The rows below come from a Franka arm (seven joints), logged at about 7 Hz.
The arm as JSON. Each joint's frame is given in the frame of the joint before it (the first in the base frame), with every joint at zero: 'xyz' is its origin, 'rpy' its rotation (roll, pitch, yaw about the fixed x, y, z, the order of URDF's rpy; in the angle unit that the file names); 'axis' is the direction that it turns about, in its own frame. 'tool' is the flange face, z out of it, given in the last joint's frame.
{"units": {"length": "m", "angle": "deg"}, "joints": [
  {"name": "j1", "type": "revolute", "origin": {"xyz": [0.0, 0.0, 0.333], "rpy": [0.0, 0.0, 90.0]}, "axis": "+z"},
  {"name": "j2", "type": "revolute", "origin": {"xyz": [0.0, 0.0, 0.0], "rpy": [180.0, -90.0, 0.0]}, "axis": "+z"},
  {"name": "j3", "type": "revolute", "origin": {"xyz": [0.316, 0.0, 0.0], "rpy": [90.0, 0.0, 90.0]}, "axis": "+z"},
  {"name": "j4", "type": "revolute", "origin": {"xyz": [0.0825, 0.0, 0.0], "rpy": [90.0, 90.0, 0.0]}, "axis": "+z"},
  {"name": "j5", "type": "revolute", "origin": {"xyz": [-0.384, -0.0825, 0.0], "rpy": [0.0, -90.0, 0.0]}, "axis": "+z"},
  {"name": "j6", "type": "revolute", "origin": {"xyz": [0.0, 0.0, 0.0], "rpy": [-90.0, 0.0, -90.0]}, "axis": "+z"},
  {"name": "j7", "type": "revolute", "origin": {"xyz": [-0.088, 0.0, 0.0], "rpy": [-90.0, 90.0, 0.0]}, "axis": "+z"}
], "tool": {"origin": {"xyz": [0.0, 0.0, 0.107], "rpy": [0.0, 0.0, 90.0]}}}
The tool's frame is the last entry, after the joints.
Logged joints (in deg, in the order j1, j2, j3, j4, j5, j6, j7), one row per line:
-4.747, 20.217, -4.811, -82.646, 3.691, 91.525, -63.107
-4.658, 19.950, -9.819, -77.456, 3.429, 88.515, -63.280
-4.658, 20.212, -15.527, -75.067, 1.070, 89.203, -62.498
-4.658, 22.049, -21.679, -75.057, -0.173, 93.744, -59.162
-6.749, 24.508, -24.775, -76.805, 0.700, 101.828, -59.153
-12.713, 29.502, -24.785, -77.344, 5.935, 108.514, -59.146
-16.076, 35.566, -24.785, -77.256, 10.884, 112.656, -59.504
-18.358, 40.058, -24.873, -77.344, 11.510, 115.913, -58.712
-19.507, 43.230, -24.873, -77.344, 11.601, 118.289, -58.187
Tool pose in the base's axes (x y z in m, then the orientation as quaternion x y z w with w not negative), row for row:
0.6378, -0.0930, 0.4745, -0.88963, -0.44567, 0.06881, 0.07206
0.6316, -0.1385, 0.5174, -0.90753, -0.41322, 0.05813, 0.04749
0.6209, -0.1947, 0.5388, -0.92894, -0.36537, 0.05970, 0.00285
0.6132, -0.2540, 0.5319, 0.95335, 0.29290, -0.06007, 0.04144
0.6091, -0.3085, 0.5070, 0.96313, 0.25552, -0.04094, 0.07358
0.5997, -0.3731, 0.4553, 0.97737, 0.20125, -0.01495, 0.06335
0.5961, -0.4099, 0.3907, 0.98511, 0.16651, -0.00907, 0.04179
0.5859, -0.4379, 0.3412, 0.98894, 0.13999, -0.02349, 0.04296
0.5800, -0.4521, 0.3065, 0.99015, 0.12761, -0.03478, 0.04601
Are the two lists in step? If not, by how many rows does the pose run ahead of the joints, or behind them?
They are in step.
